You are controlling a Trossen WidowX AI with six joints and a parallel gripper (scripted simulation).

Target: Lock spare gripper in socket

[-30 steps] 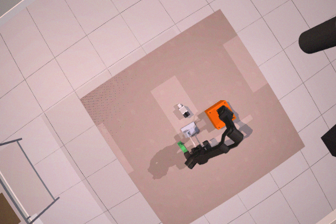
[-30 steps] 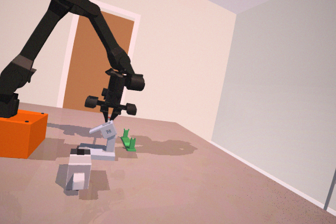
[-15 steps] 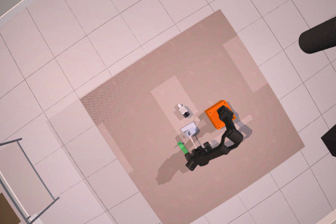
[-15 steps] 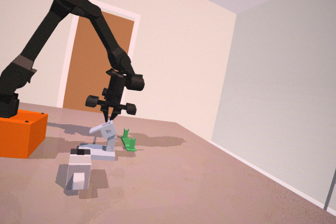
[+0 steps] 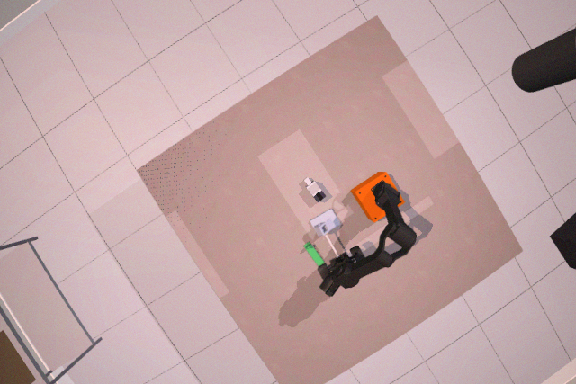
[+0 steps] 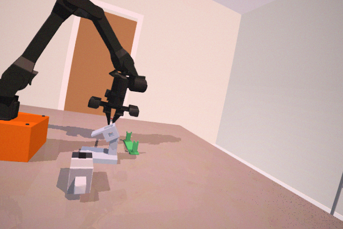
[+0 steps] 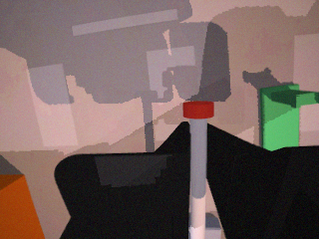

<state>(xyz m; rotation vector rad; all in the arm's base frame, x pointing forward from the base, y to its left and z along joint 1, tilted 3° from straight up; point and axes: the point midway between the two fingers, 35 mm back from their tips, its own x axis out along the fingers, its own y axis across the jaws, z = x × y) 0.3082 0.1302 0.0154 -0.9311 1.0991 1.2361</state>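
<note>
The green cradle lies 8 cm ahead of my gripper tip, 6 cm to the right of it and 4 cm below it. The rest, counted from my gripper tip: spare gripper: 31 cm to the right, 9 cm behind, 3 cm below; then grey mount: 15 cm to the right, 3 cm behind, 1 cm below.
</note>
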